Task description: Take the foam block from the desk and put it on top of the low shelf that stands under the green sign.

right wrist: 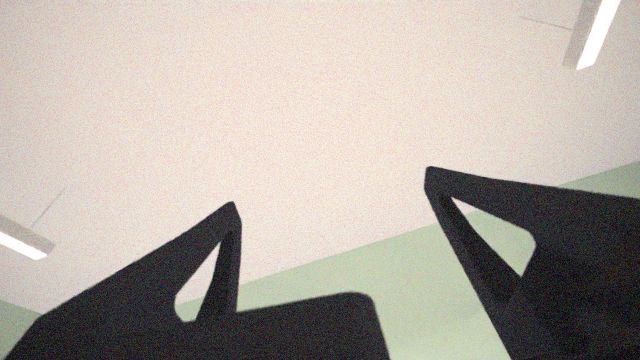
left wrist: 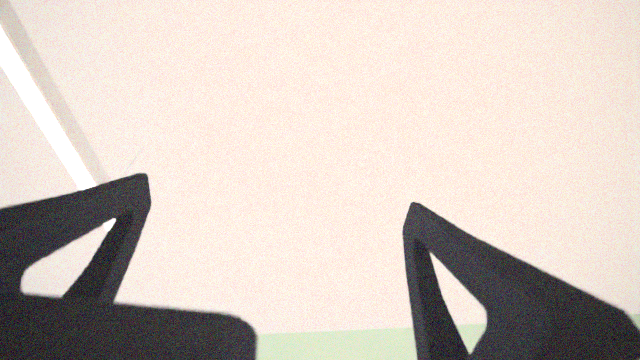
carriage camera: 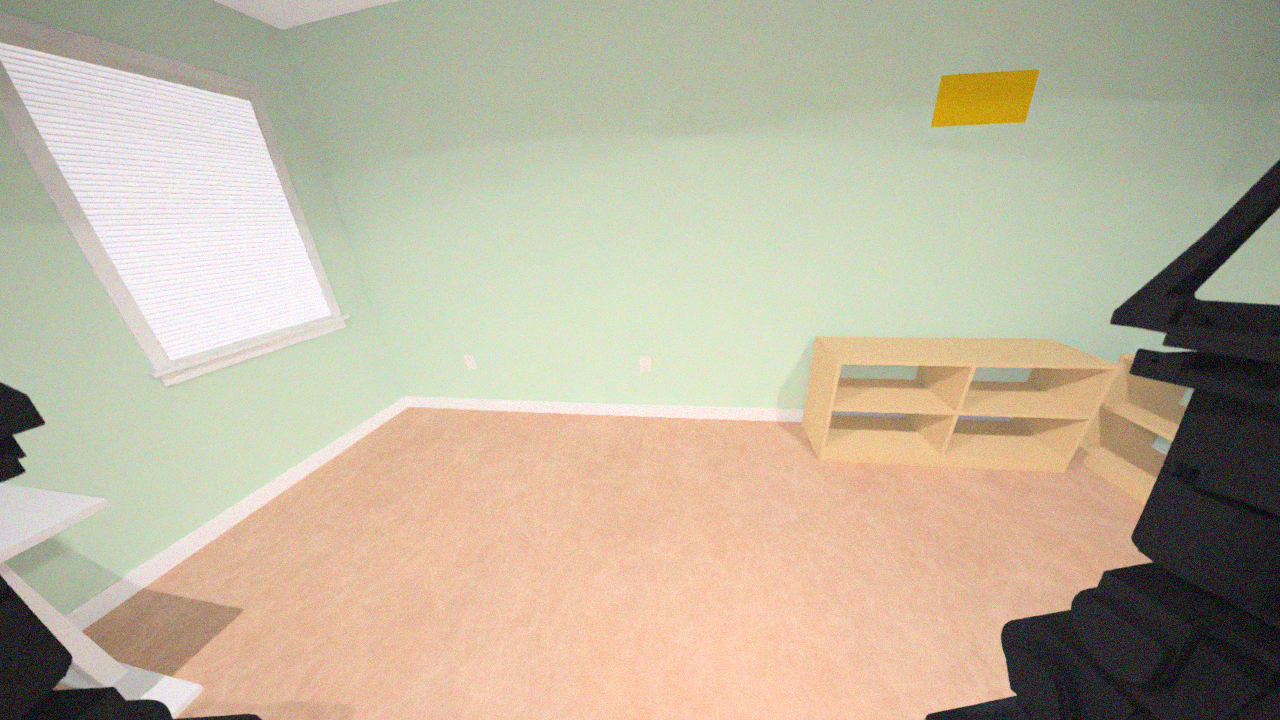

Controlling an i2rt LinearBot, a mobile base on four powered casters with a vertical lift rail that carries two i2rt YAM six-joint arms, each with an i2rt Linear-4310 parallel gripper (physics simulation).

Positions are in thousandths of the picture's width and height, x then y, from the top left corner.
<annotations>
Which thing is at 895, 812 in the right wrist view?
My right gripper.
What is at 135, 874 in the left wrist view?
My left gripper.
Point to a window with blinds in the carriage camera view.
132, 245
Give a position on a white ceiling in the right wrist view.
499, 357
</annotations>
